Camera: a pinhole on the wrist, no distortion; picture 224 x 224 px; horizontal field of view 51.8 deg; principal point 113.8 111.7 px. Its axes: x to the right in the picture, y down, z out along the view. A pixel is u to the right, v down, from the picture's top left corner.
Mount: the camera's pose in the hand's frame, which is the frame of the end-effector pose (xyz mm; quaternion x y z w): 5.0 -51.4 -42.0 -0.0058 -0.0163 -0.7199 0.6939
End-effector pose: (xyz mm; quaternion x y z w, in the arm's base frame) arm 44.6 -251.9 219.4 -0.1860 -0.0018 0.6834 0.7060
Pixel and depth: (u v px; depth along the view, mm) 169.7 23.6 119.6
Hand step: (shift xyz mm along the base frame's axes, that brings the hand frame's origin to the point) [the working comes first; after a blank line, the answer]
In the camera's frame: 29.0 -45.7 119.6

49.4 -21.5 103.1
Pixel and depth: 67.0 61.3 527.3
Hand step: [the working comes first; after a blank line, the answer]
In the camera's frame: -107.0 -115.2 527.3

-204.3 14.8 455.1
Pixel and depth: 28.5 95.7 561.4
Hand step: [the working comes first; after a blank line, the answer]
In the camera's frame: -207.6 -38.9 561.4

-302.5 99.6 438.8
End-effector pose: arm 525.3 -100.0 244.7 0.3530 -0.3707 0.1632 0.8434
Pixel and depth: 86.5 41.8 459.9
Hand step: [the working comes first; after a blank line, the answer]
In the camera's frame: -54.4 -139.4 459.9

-316.4 -282.6 104.8
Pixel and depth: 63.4 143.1 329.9
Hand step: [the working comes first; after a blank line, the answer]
In the camera's frame: -72.1 44.9 329.9

-129.6 -183.9 185.5
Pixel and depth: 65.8 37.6 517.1
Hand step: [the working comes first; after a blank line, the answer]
In the camera's frame: -107.6 -166.1 517.1

-391.8 -283.5 138.6
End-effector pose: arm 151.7 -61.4 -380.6 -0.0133 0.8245 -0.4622 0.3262
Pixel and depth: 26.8 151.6 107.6
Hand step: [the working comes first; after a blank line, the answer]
In the camera's frame: -40.6 18.6 107.6

14.7 -60.9 -29.3
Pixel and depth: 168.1 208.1 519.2
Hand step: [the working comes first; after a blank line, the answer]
In the camera's frame: 122.2 217.0 519.2

55.0 -527.1 -157.3
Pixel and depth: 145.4 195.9 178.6
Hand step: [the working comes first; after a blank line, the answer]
In the camera's frame: 24.5 65.2 178.6

3.3 -167.3 -28.9
